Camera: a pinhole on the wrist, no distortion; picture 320 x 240 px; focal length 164.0 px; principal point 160.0 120.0 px. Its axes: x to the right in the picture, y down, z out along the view. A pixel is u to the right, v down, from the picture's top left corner.
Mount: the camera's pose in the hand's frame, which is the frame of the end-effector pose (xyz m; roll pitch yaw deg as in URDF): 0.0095 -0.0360 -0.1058 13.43 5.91 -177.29
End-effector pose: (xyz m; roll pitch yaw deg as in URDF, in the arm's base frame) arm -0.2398 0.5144 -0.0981 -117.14 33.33 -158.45
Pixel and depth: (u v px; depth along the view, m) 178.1 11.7 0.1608
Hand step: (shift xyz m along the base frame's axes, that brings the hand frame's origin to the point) 0.0647 0.0537 -0.0699
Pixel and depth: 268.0 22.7 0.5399
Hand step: 0.6001 0.1314 -0.1746
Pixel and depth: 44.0 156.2 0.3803
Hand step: -0.0159 -0.3112 -0.2339
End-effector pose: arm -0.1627 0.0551 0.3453 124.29 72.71 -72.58
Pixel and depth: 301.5 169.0 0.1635
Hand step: -0.0438 0.1038 0.1198
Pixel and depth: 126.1 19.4 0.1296
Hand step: -0.0237 -0.0710 -0.0020
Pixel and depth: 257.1 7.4 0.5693
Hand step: -0.4771 -0.2240 0.4381
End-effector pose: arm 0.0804 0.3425 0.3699 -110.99 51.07 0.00
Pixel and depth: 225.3 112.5 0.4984
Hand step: -0.3162 0.2951 0.0576
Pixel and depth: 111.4 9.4 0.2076
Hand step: -0.1004 0.0106 -0.1383
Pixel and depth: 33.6 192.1 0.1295
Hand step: 0.0897 0.0606 -0.0504
